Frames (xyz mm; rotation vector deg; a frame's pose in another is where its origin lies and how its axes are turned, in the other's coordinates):
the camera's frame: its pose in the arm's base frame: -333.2 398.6 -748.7 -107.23 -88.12 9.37
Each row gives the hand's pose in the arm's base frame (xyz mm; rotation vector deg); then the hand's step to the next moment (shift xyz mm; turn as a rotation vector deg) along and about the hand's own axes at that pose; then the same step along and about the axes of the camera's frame.
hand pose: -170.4 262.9 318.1 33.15 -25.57 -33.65
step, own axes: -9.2 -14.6 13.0 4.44 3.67 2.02
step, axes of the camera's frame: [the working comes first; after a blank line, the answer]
step, axes of the arm's base frame: -19.5 -9.1 -1.3 3.64 -1.02 4.79

-14.3 -14.6 7.0 1.68 0.23 -5.87
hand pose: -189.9 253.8 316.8 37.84 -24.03 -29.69
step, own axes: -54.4 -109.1 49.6 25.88 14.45 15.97
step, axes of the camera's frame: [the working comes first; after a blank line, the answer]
step, axes of the arm's base frame: -103.5 -65.3 -48.4 16.82 -12.59 26.31

-104.3 -52.8 60.5 2.00 -0.92 -33.60
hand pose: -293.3 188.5 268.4 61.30 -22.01 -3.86
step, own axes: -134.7 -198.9 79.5 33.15 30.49 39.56
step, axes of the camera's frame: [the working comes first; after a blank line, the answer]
step, axes of the arm's base frame: -126.5 -131.3 -175.5 13.51 -26.40 52.10

-211.5 5.6 138.8 -3.06 -17.85 -57.15
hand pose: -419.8 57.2 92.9 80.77 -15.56 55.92
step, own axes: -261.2 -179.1 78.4 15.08 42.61 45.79
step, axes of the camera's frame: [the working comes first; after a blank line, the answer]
step, axes of the arm's base frame: -2.2 -152.7 -288.3 -3.56 -41.03 49.44

-231.6 173.1 151.2 -22.02 -29.44 -52.81
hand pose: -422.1 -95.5 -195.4 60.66 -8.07 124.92
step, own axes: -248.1 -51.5 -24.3 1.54 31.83 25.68
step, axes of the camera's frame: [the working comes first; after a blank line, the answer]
step, axes of the arm's base frame: 121.5 -87.1 -206.1 -4.09 -32.72 24.25

-110.2 222.7 55.3 -22.83 -15.70 -30.12
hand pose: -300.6 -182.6 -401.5 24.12 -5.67 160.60
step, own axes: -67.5 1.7 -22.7 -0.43 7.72 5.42
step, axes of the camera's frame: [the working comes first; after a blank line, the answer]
step, axes of the arm's base frame: 54.7 -18.5 -41.8 -0.48 -8.07 4.87

-14.4 69.6 -4.4 -5.84 -2.80 -6.87
